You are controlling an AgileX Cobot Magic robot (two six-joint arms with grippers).
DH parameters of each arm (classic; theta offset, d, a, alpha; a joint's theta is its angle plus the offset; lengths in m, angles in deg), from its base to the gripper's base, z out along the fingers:
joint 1: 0 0.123 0 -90
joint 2: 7.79 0 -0.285 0
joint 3: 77.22 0 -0.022 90
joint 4: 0 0.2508 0 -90
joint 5: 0 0 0.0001 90
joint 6: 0 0.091 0 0
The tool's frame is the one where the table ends.
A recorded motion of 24 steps. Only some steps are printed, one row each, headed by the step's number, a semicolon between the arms.
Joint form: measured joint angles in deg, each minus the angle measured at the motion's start. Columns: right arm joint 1, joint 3, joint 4, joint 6, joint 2, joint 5; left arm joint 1, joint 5, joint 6, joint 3, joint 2, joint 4.
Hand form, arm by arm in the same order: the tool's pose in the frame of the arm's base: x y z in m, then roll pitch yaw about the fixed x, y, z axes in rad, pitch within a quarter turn. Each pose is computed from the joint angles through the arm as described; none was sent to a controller.
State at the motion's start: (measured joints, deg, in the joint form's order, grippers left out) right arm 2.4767 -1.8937 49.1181 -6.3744 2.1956 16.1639; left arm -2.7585 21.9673 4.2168 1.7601 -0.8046 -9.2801
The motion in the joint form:
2: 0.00 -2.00 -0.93 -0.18 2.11 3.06; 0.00 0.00 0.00 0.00 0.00 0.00
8: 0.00 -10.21 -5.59 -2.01 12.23 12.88; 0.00 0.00 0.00 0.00 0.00 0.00
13: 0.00 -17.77 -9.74 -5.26 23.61 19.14; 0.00 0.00 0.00 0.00 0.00 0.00
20: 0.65 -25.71 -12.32 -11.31 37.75 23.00; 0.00 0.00 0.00 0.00 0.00 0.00
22: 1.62 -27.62 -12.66 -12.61 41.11 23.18; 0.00 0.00 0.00 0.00 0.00 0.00
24: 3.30 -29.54 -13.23 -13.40 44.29 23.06; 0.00 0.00 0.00 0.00 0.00 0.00
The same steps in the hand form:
2: 0.0558 0.0248 0.2115 1.7837 0.8247 2.0221; 0.0519 -0.0080 0.1696 -2.8488 1.2488 -2.9453
8: 0.0652 0.0333 0.2360 2.0593 0.8467 2.3524; 0.0519 -0.0080 0.1696 -2.8488 1.2488 -2.9453
13: 0.0856 0.0372 0.2555 2.3214 0.8246 2.6410; 0.0519 -0.0080 0.1696 -2.8488 1.2488 -2.9453
20: 0.1218 0.0412 0.2689 2.5502 0.7617 2.9173; 0.0519 -0.0080 0.1696 -2.8488 1.2488 -2.9453
22: 0.1318 0.0439 0.2715 2.5853 0.7485 2.9749; 0.0519 -0.0080 0.1696 -2.8488 1.2488 -2.9453
24: 0.1414 0.0483 0.2739 2.6156 0.7380 3.0338; 0.0519 -0.0080 0.1696 -2.8488 1.2488 -2.9453

